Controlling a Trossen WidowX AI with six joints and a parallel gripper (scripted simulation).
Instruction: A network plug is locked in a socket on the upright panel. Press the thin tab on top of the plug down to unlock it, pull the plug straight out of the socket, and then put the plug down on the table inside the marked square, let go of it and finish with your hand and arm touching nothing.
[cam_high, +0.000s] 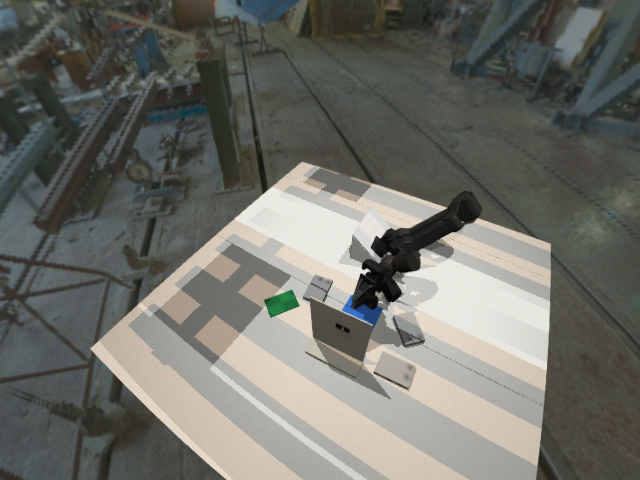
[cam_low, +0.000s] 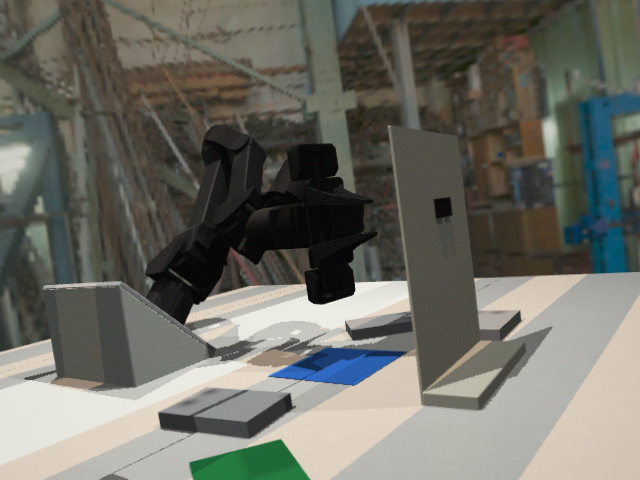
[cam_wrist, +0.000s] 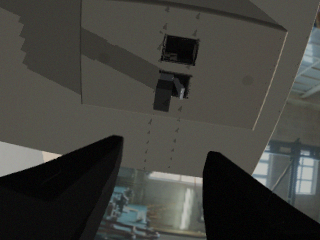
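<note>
My gripper tip is now 60 mm short of the network plug and 10 mm to the left of it. Also, from my gripper tip: grey upright panel 80 mm ahead, 60 mm below; then blue square 170 mm below, 70 mm behind, 10 mm to the left.
</note>
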